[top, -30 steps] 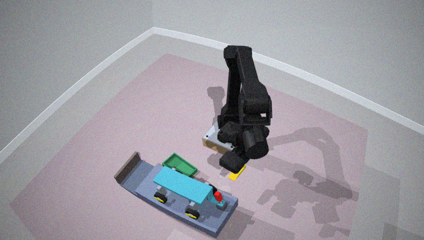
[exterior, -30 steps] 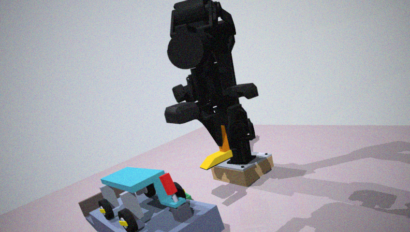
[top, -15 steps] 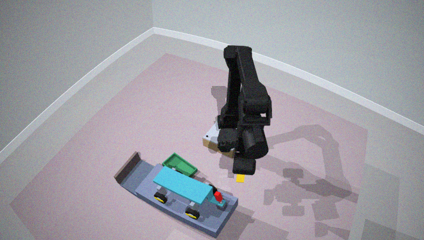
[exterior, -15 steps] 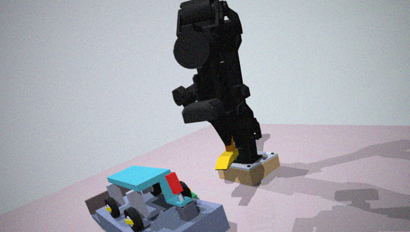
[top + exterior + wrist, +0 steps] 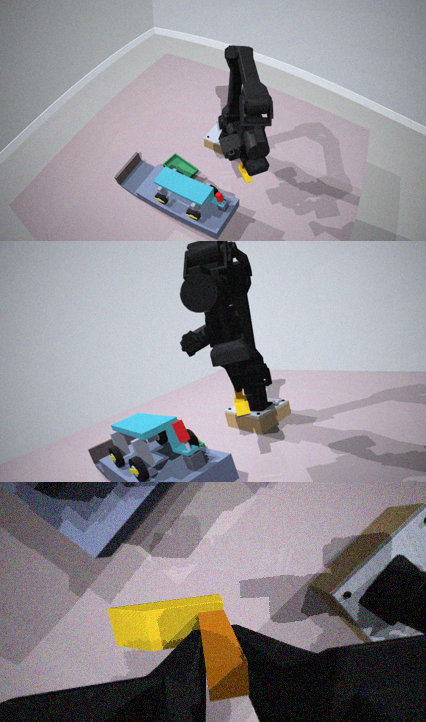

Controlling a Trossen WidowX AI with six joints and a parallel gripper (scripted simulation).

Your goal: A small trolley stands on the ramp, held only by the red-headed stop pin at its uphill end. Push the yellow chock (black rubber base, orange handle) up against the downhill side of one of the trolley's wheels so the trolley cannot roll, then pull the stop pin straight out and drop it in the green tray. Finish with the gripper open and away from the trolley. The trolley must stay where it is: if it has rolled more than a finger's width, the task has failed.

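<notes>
The yellow chock is 20 mm ahead of my gripper tip, 10 mm to the left of it and 10 mm below it. From my gripper tip the other things lie so: blue-grey ramp (130 mm ahead, 150 mm to the right, 130 mm below); then red-headed stop pin (130 mm ahead, 30 mm to the right, 40 mm below); then trolley (130 mm ahead, 150 mm to the right, 60 mm below).
</notes>
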